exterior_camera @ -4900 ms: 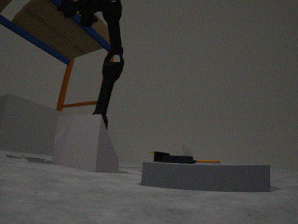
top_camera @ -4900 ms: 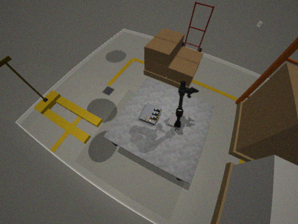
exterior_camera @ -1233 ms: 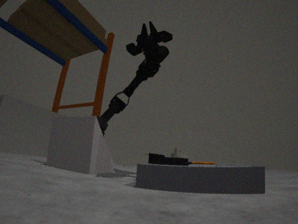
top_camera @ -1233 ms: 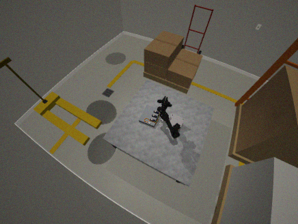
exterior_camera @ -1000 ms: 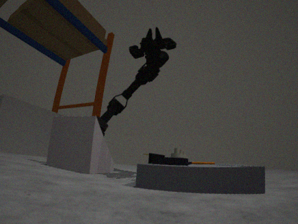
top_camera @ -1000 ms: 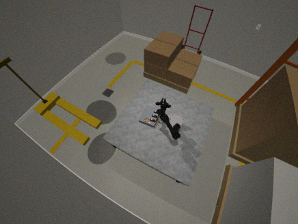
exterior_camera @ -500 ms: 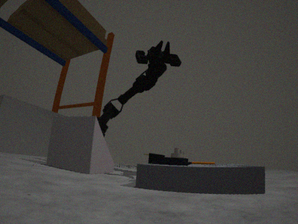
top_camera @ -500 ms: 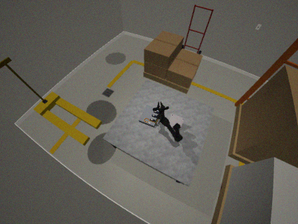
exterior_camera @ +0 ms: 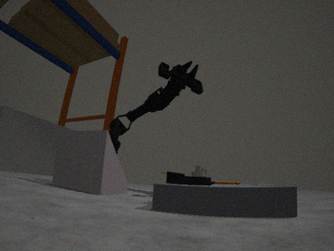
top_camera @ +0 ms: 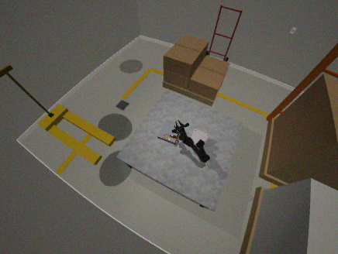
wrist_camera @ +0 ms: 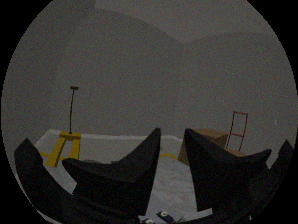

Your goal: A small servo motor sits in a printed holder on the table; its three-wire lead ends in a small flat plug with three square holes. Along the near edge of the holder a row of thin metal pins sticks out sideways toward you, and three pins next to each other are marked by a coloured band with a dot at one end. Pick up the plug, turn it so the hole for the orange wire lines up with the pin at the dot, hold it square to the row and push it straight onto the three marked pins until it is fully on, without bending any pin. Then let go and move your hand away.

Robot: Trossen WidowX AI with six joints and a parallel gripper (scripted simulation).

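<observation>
Right now the blue band is 10 mm behind my gripper tip, 60 mm to the right of it and 380 mm below it. The rest, counted from my gripper tip: grey platform 150 mm ahead, 50 mm to the right, 420 mm below.
</observation>
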